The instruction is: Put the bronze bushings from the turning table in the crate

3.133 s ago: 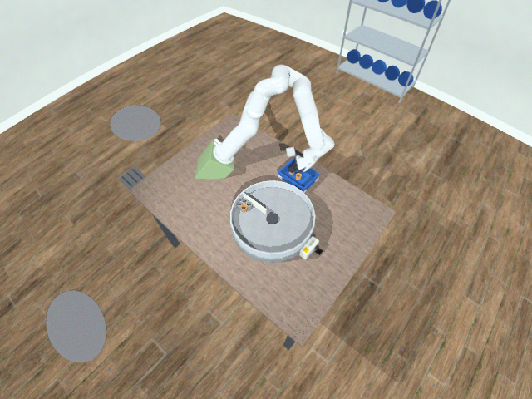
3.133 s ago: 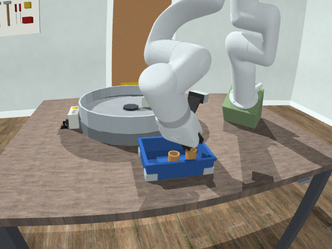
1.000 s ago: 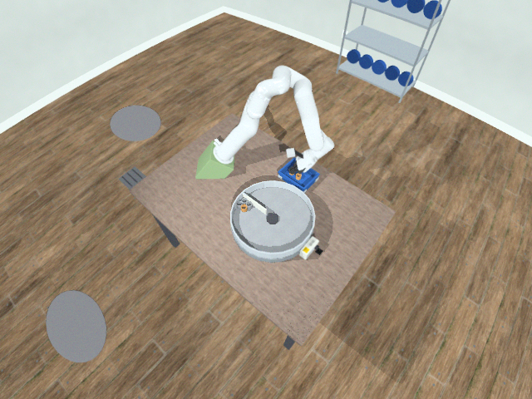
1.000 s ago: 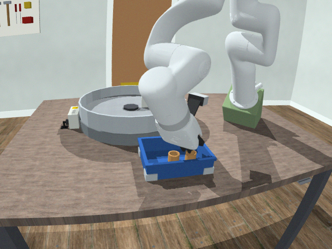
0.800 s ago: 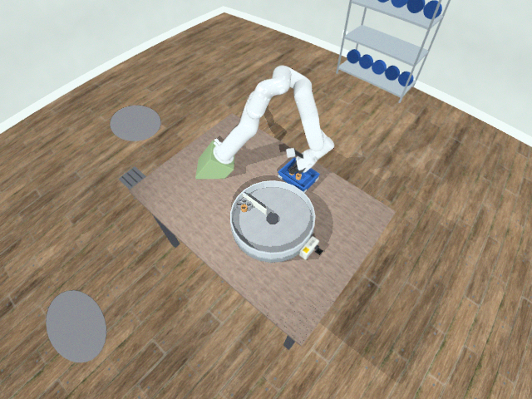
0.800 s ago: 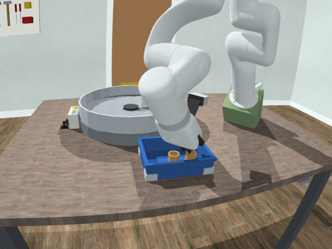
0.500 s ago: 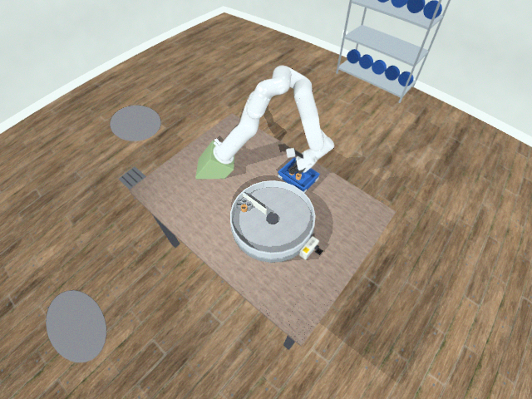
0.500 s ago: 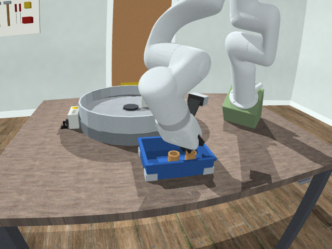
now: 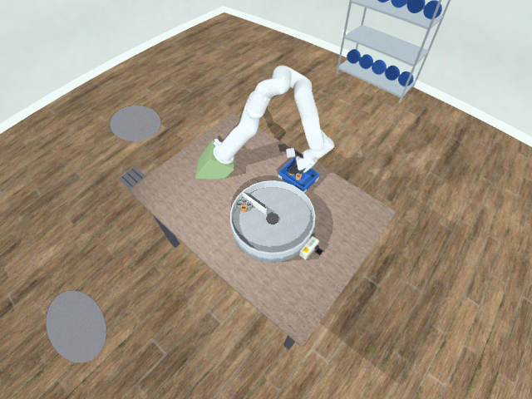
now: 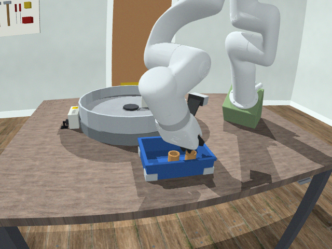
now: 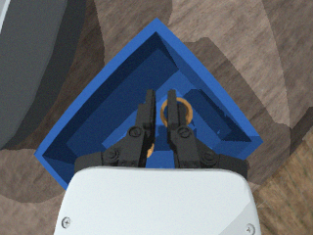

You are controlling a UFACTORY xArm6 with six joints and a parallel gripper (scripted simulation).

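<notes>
My gripper is now 4 cm short of the blue crate, 1 cm to the right of it and 3 cm above it. The rest, counted from my hand: turning table (11 cm ahead, 33 cm to the right).
</notes>
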